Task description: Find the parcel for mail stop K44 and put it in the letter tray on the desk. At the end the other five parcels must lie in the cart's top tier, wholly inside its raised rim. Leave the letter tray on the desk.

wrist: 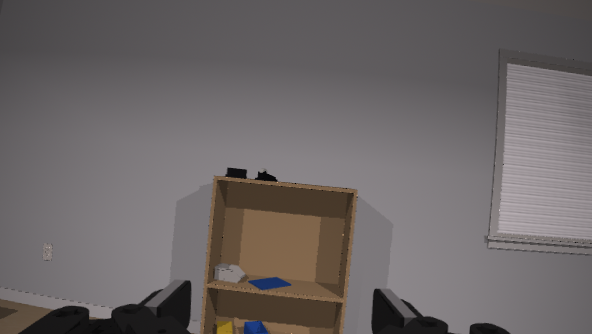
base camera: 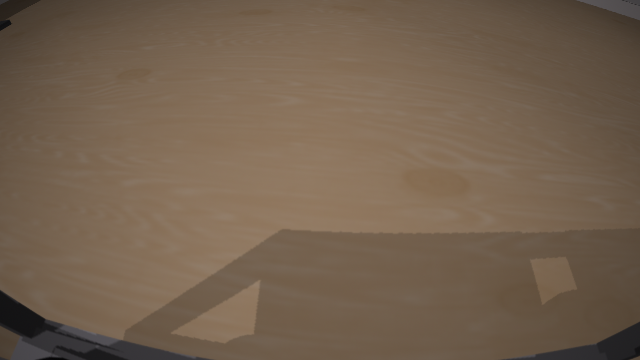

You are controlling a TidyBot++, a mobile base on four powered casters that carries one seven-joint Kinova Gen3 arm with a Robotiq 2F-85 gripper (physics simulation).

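Frame: origin at the arm's base, x right, y ahead, z up, level; millimetres.
Where they show: gripper, fingertip midpoint: (wrist: 281, 306).
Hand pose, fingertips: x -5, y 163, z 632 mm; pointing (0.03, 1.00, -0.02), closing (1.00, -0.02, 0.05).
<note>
Things, the pixels of their top centre, and the offset from my fingertips. "spot": a spot on its surface instead. Level surfaces: height alone.
- white object at a spot on its surface: (wrist: 228, 273) spot: dx -257, dy +1737, dz -528 mm
- blue flat item at its top centre: (wrist: 269, 282) dx -12, dy +1767, dz -568 mm
- blue item at its top centre: (wrist: 256, 327) dx -70, dy +1777, dz -853 mm
- wooden floor at its surface level: dz -1029 mm
My gripper (wrist: 281, 306) is open, with its two dark fingers wide apart at the lower left and lower right of the wrist view. Nothing shows between the fingertips but the distant bookshelf and wall. The parcels, the cart, the desk and the letter tray do not show in either view.
A wooden bookshelf (wrist: 350, 240) stands against the grey wall (wrist: 125, 150), with dark items on top and a white object (wrist: 228, 273), a blue flat item (wrist: 270, 283), a yellow item (wrist: 225, 327) and a blue item (wrist: 255, 327) on its shelves. A blinded window (wrist: 547, 155) is right. Shadows cross the wooden floor (base camera: 300, 150).
</note>
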